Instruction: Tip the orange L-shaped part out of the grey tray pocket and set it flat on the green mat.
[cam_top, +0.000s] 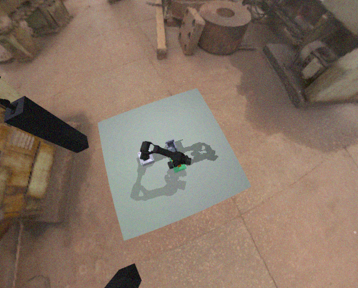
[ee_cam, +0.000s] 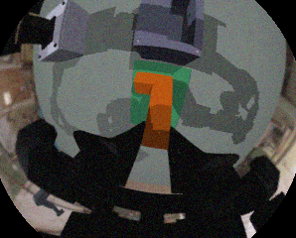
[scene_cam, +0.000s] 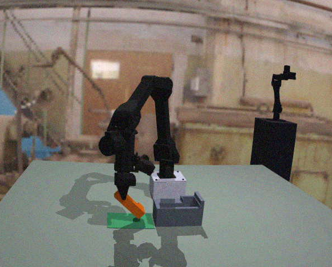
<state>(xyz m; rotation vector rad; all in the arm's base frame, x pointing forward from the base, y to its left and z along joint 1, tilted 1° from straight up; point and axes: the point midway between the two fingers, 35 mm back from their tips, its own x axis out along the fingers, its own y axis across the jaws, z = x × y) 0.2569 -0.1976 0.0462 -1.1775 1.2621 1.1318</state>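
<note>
The orange l-shaped part lies 30 mm to the left of my gripper tip, 30 mm below it and 10 mm behind it. The rest, counted from my gripper tip: green mat 100 mm below, 20 mm to the left.
</note>
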